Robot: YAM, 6 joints.
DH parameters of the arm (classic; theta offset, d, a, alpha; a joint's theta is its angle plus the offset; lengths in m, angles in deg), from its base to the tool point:
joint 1: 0 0.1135 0.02 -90
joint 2: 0 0 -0.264 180
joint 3: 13.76 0 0.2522 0
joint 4: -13.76 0 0.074 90
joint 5: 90 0 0 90
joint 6: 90 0.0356 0 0
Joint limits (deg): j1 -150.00..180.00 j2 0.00..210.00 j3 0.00..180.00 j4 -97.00..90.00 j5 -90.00..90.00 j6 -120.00..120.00
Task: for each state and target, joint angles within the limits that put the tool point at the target. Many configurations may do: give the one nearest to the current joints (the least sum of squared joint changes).
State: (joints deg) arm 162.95 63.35 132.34 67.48 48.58 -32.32
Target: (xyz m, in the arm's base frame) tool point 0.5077 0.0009 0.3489
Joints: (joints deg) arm 177.10 25.37 153.06 73.23 48.35 -32.32
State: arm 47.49 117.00 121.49 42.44 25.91 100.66
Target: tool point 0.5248 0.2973 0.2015
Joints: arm 30.87 151.39 124.86 35.86 23.38 100.66
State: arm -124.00 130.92 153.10 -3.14 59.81 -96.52
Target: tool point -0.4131 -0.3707 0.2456
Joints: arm -134.80 140.09 127.30 -14.82 63.87 -96.52
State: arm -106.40 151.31 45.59 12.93 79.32 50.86
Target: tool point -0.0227 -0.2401 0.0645
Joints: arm -86.91 109.00 30.52 7.90 88.67 50.86
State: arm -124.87 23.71 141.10 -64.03 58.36 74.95
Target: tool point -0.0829 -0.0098 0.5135
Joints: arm -150.00 56.09 102.56 -72.23 67.81 74.95
